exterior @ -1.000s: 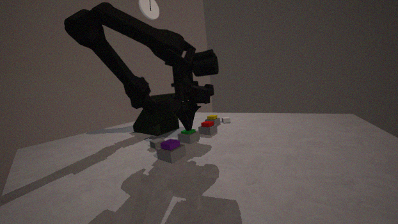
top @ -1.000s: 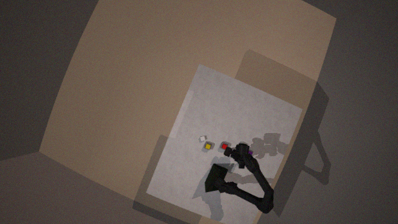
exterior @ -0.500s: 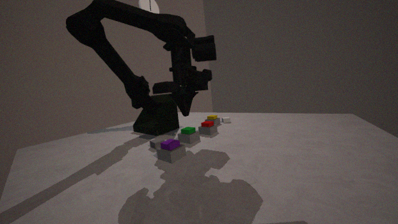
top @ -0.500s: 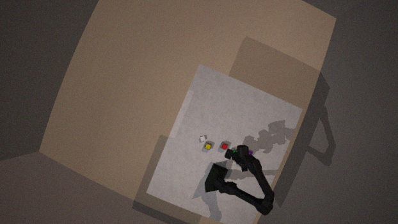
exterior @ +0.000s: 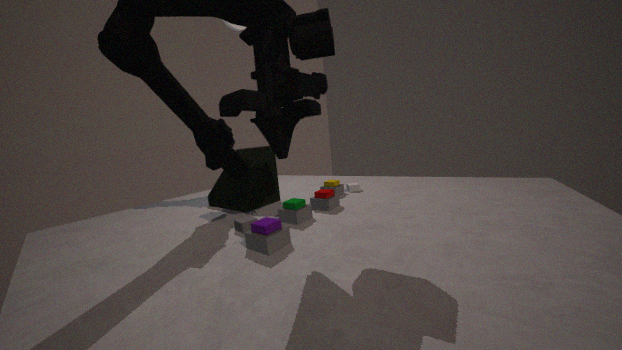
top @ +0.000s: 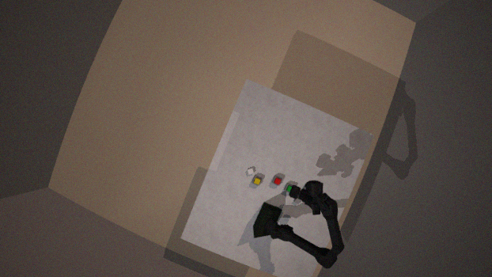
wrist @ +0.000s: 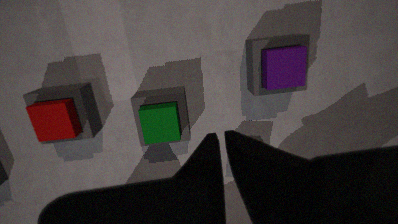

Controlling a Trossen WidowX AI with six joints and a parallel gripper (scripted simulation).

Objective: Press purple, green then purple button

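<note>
My gripper tip is now 20 mm short of the purple button, 60 mm to the left of it and 90 mm above it. The rest, counted from my gripper tip: green button (30 mm behind, 40 mm to the left, 90 mm below); then red button (20 mm behind, 130 mm to the left, 90 mm below); then small grey block (70 mm behind, 40 mm to the right, 120 mm below).
</note>
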